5 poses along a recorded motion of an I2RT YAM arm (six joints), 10 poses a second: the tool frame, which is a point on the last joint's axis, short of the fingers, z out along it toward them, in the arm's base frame.
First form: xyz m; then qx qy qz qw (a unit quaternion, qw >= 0).
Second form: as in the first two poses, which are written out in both.
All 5 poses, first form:
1: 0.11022 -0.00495 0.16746 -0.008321 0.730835 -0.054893 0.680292
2: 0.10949 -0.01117 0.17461 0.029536 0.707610 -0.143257 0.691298
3: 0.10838 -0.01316 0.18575 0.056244 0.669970 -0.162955 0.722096
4: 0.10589 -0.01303 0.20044 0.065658 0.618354 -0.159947 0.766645
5: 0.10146 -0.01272 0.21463 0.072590 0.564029 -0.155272 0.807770
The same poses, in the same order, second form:
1:
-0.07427 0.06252 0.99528 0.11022
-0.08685 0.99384 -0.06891 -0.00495
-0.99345 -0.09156 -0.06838 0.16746
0 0 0 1

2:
-0.04247 0.23987 0.96988 0.10949
-0.15627 0.95721 -0.24358 -0.01117
-0.98680 -0.16190 -0.00317 0.17461
0 0 0 1

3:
0.04917 0.31070 0.94923 0.10838
-0.15997 0.94056 -0.29958 -0.01316
-0.98590 -0.13712 0.09595 0.18575
0 0 0 1

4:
0.18411 0.32644 0.92711 0.10589
-0.16405 0.94021 -0.29848 -0.01303
-0.96912 -0.09713 0.22665 0.20044
0 0 0 1

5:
0.31552 0.33273 0.88867 0.10146
-0.16896 0.94124 -0.29243 -0.01272
-0.93375 -0.05788 0.35320 0.21463
0 0 0 1

